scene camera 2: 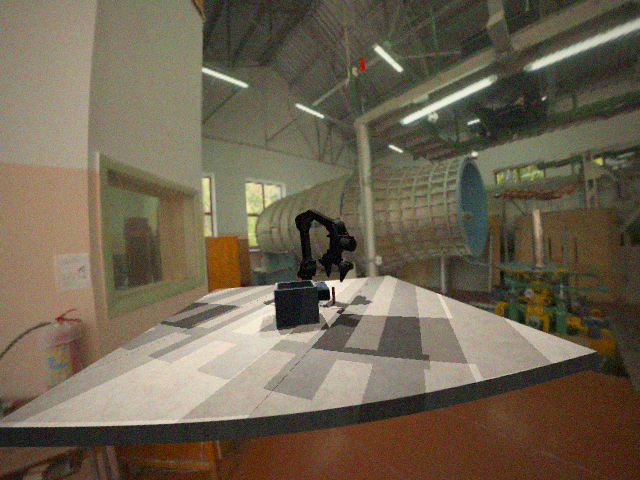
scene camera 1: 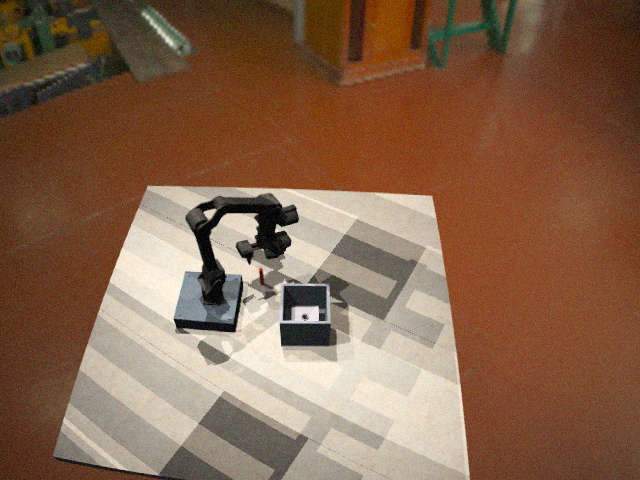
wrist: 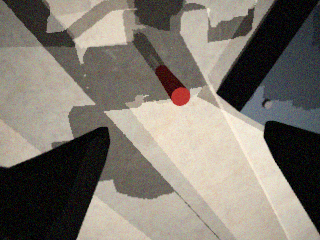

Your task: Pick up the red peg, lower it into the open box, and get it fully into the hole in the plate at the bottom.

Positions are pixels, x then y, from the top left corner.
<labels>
dark box: scene camera 2 296,303; scene camera 1 293,333; not seen in the wrist view (out of frame)
</labels>
